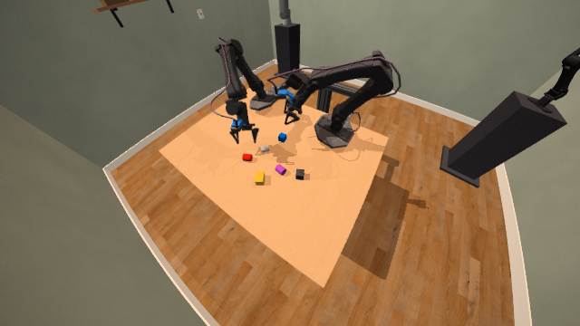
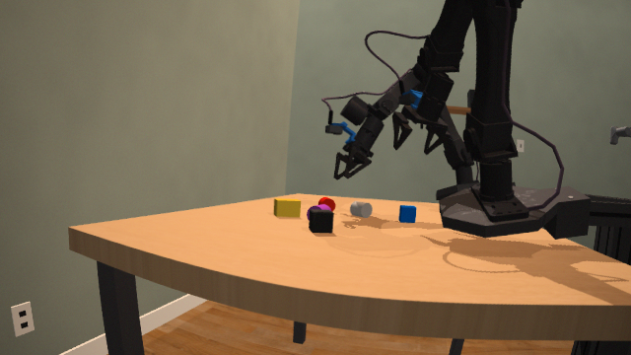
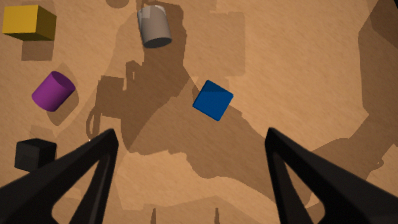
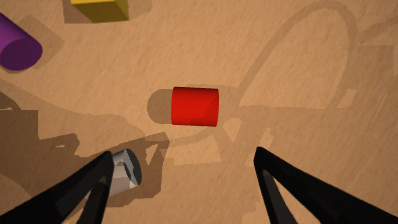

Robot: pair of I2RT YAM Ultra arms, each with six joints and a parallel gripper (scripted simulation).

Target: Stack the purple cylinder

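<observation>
The purple cylinder lies 190 mm ahead of my left hand, 100 mm to the left of it and 160 mm below it. From my left hand the other things lie so: blue cube: 40 mm to the right, 160 mm below; black cube: 150 mm ahead, 200 mm to the left, 160 mm below; white cylinder: 130 mm ahead, 60 mm to the right, 160 mm below.
</observation>
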